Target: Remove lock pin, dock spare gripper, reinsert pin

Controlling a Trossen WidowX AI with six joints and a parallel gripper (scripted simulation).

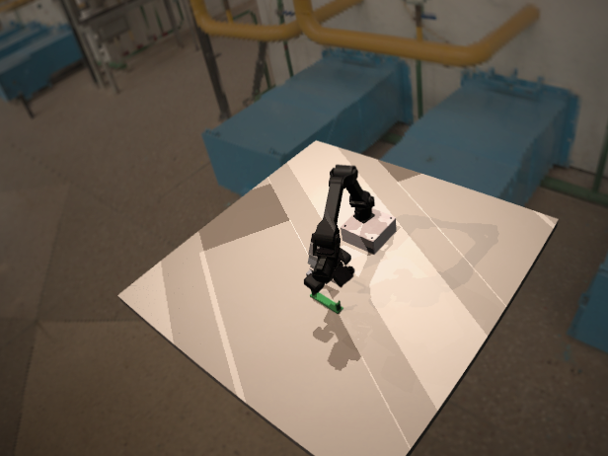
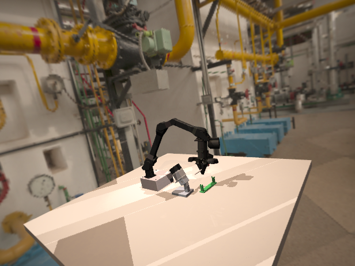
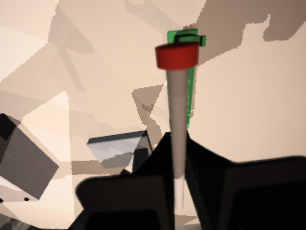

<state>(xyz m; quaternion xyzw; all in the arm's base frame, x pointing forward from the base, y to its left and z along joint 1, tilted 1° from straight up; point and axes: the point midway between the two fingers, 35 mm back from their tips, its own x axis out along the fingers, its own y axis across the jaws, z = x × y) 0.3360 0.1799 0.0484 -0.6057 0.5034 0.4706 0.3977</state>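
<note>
My gripper tip is 120 mm to the left of the grey mount, 60 mm past it and 30 mm above it. The rest, counted from my gripper tip: green cradle 60 mm below, 20 mm ahead, 10 mm to the left; spare gripper 120 mm to the right, 70 mm behind, 40 mm above.
</note>
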